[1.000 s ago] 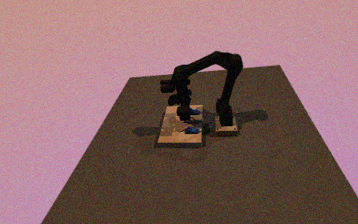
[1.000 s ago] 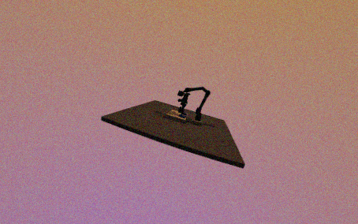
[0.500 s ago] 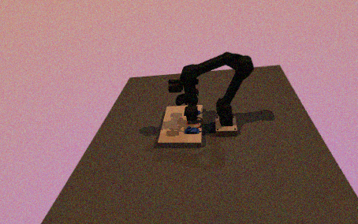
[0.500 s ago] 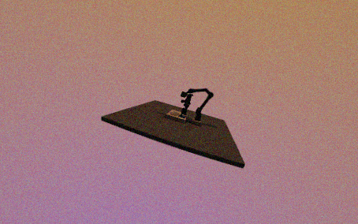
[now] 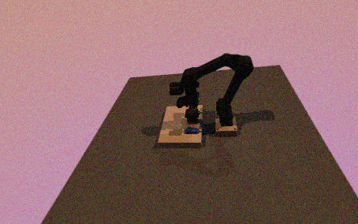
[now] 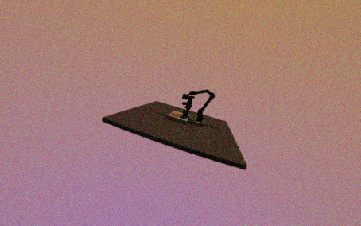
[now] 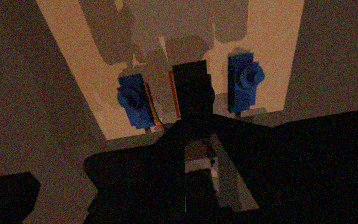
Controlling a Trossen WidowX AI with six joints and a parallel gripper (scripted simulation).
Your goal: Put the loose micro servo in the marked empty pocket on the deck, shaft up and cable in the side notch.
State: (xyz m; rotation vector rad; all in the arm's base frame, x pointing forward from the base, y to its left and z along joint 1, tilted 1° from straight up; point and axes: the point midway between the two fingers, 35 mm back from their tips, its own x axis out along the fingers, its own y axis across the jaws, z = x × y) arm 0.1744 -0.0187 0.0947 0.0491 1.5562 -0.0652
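Now: gripper tip 12 cm short of the tan deck, 1 cm to the left of it and 8 cm above it.
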